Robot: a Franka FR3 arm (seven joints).
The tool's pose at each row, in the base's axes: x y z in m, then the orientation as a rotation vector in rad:
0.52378 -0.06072 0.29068 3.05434 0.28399 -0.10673
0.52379 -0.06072 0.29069 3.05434 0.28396 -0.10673
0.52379 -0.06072 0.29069 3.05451 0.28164 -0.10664
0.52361 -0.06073 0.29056 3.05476 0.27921 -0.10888
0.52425 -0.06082 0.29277 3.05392 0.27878 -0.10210
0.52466 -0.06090 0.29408 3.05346 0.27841 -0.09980
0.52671 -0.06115 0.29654 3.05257 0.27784 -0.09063
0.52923 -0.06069 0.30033 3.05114 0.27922 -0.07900
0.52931 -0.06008 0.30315 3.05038 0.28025 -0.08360
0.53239 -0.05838 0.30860 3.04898 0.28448 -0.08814
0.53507 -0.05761 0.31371 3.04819 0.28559 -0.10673
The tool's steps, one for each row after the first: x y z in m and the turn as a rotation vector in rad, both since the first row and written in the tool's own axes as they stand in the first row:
0.00001 0.00000 -0.00001 0.00000 0.00000 0.00002
0.00001 0.00000 -0.00001 0.00000 0.00000 0.00154
-0.00016 -0.00003 0.00013 0.00030 -0.00149 0.00307
0.00028 0.00032 -0.00210 -0.00119 0.00277 0.00349
0.00057 0.00056 -0.00342 -0.00189 0.00419 0.00378
0.00235 0.00135 -0.00598 -0.00363 0.00999 0.00435
0.00462 0.00162 -0.00994 -0.00598 0.01739 0.00370
0.00459 0.00122 -0.01280 -0.00626 0.01437 0.00290
0.00751 0.00048 -0.01855 -0.00697 0.01142 0.00000
0.00989 0.00056 -0.02386 -0.00598 -0.00064 -0.00121

